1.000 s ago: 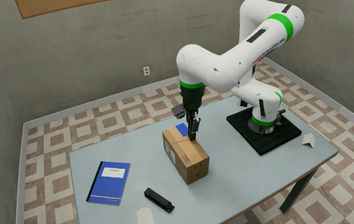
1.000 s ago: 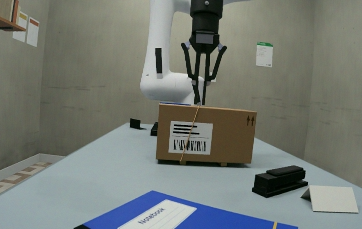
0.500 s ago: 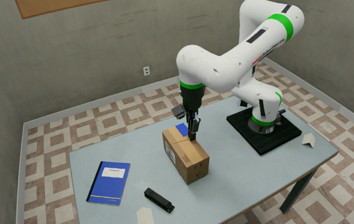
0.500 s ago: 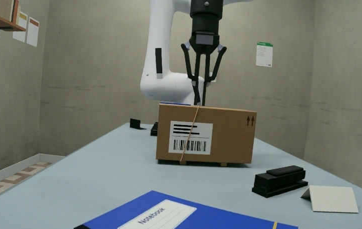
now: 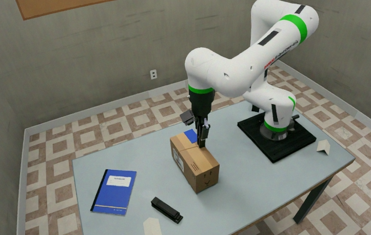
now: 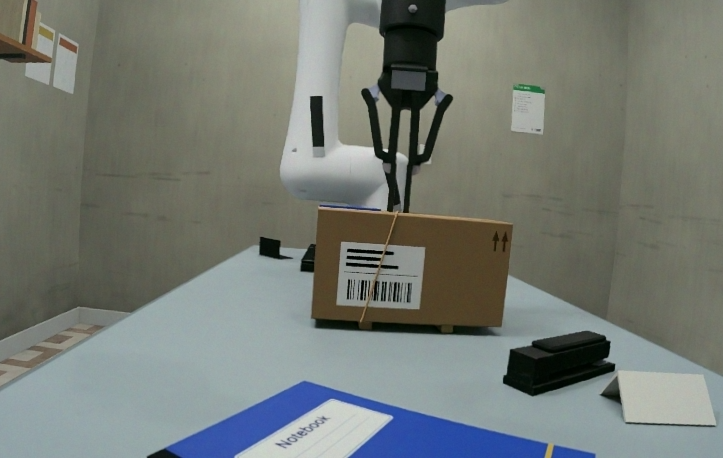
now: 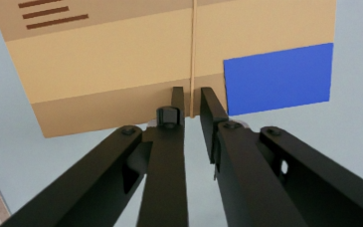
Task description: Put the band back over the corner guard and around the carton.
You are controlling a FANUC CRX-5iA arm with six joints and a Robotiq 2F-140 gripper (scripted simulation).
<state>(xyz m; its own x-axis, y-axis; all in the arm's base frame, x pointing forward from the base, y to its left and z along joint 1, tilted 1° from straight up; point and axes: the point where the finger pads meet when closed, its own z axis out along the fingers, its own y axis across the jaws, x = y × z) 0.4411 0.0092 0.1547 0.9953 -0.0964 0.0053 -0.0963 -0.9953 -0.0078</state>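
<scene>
Right now the blue corner guard is 70 mm to the right of my hand and 40 mm below it. Also, from my hand: blue notebook 420 mm ahead, 30 mm to the right, 170 mm below; then black bracket 490 mm behind, 250 mm to the right, 160 mm below.
</scene>
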